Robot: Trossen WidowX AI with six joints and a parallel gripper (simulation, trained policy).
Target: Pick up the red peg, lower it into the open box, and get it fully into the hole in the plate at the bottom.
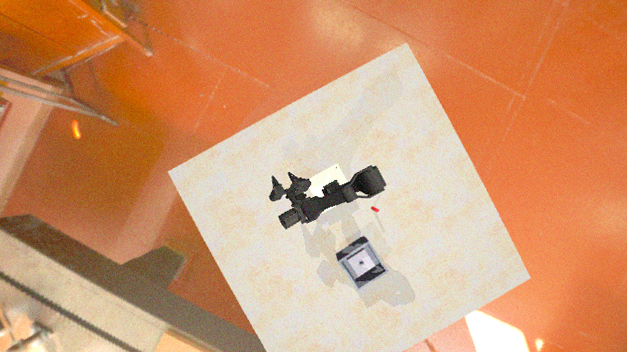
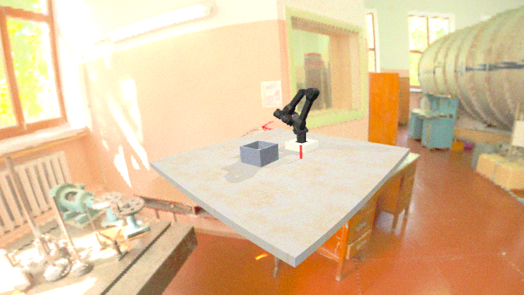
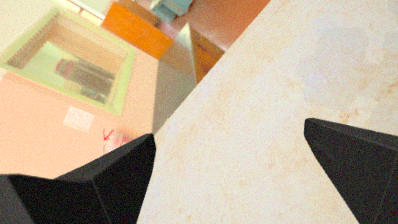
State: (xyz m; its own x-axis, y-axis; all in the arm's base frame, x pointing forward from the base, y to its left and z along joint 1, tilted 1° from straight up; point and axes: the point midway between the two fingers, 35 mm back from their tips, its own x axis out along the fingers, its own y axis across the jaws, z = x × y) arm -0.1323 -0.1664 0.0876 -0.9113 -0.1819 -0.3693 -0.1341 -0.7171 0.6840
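My gripper tip is now 32 cm short of the red peg, 30 cm to the right of it and 8 cm above it. The rest, counted from my gripper tip: grey box (51 cm ahead, 14 cm to the left, 10 cm below); pale plate (51 cm ahead, 14 cm to the left, 8 cm below).
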